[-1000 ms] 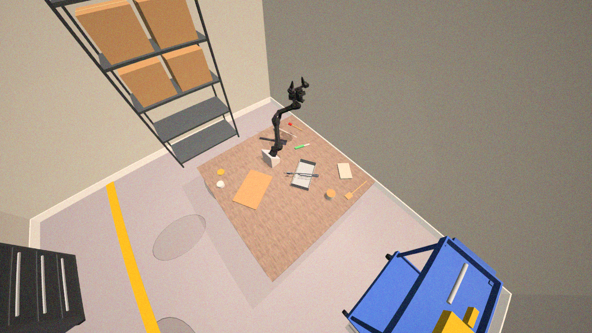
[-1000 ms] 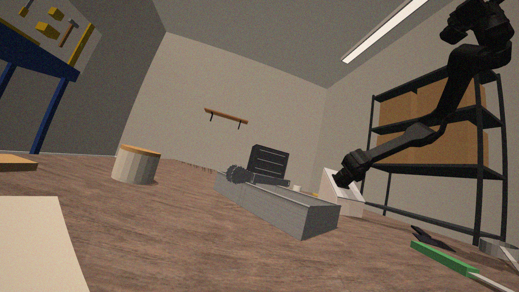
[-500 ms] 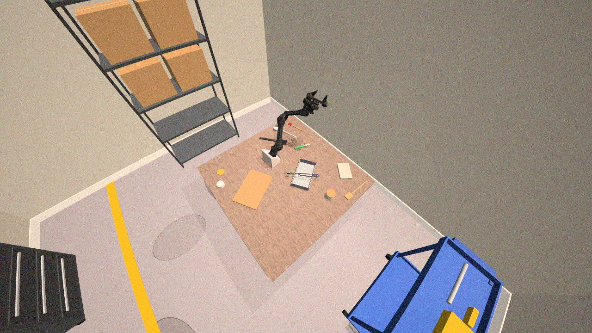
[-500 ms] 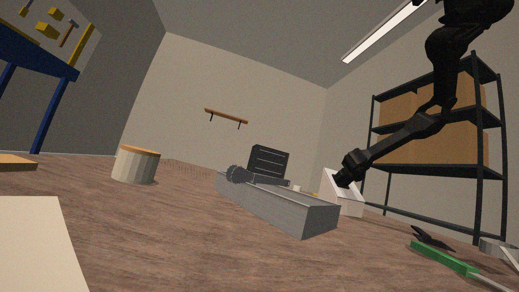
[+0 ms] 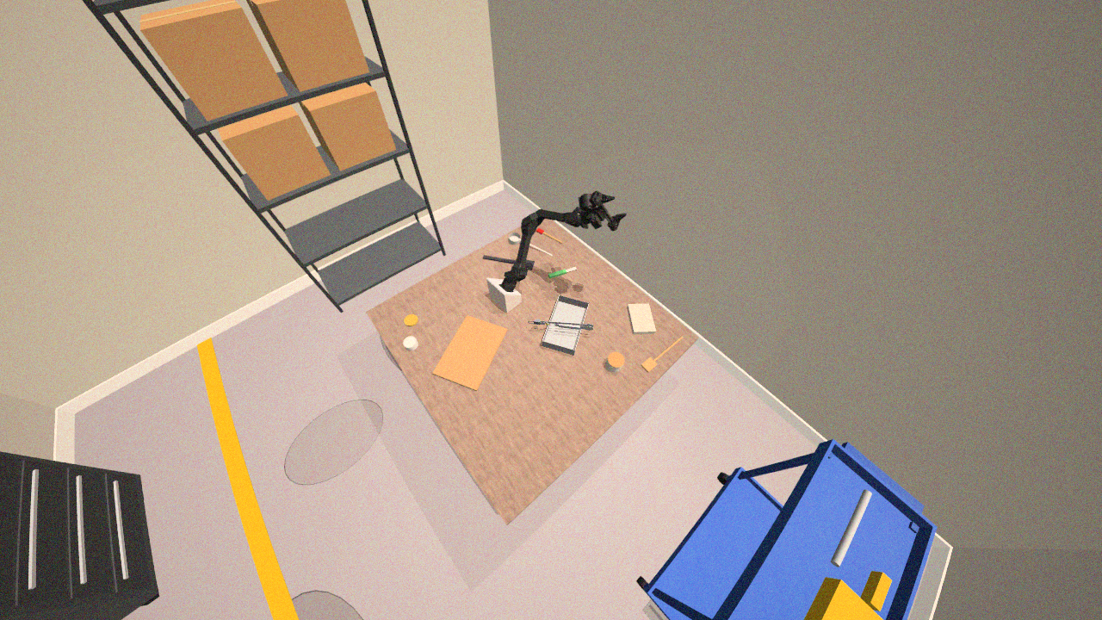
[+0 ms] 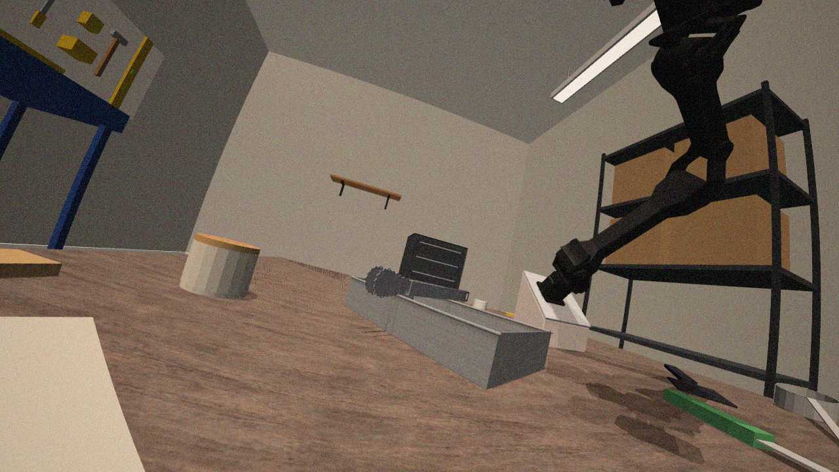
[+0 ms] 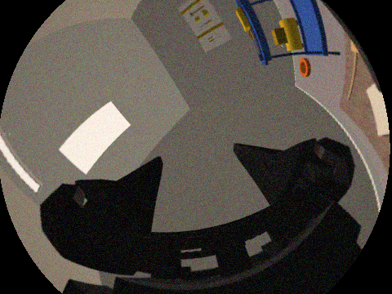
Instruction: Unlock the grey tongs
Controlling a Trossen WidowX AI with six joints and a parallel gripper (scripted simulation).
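Right now the grey roasting tin is 600 mm below my gripper tip, 280 mm to the right of it and 20 mm ahead of it. The rest, counted from my gripper tip: beige pad: 620 mm below, 270 mm ahead, 50 mm to the left; lidded canister: 600 mm below, 340 mm ahead, 270 mm to the right; wooden board: 730 mm to the right, 620 mm below, 210 mm behind.
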